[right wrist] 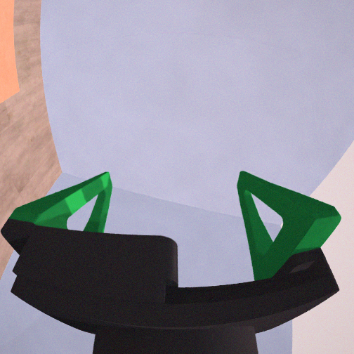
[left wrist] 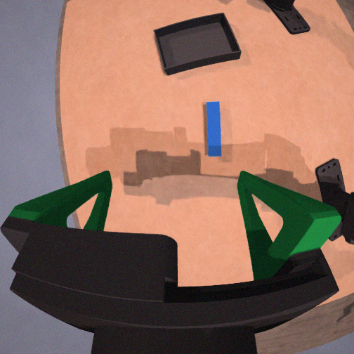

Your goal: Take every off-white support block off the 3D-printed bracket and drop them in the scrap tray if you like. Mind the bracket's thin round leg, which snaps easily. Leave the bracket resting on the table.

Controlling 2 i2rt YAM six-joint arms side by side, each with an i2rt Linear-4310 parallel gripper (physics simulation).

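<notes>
A long, narrow blue piece (left wrist: 213,125) lies on the table in the left wrist view, right of the middle; it may be the bracket seen from above, but its leg cannot be made out. No off-white block shows in either view. The black, shallow scrap tray (left wrist: 202,64) lies beyond the blue piece and looks empty. My left gripper (left wrist: 174,177) is open and empty, high above the table, with the blue piece ahead of its right finger. My right gripper (right wrist: 174,178) is open and empty, away from the tray and the blue piece, facing the pale walls.
The orange-tan tabletop (left wrist: 110,85) (right wrist: 6,50) has a grey-brown wooden edge (right wrist: 25,115). One black mounting plate (left wrist: 295,22) shows at the upper right of the left wrist view, another (left wrist: 330,175) at the right edge. Arm shadows fall across the table around the blue piece.
</notes>
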